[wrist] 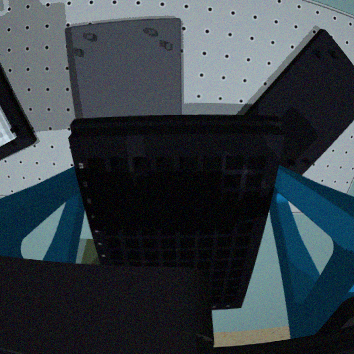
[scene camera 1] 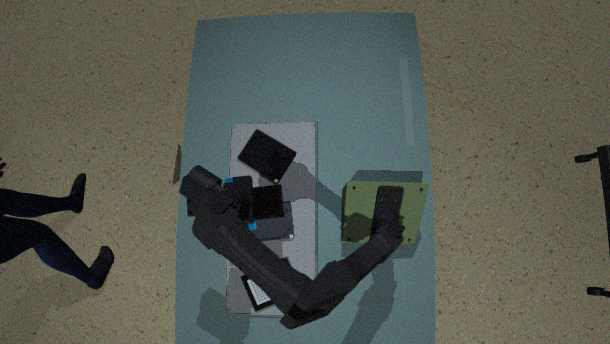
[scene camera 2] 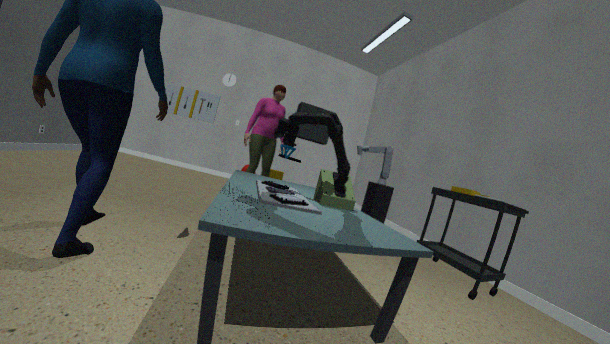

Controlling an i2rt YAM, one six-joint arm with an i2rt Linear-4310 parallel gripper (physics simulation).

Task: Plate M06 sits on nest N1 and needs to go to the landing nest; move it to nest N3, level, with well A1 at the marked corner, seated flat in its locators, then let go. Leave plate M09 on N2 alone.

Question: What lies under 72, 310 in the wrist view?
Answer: My gripper.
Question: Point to a black well plate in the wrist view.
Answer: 193, 190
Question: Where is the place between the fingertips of my gripper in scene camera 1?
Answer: At 245, 204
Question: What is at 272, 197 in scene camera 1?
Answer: A black well plate.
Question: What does my gripper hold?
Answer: A black well plate.
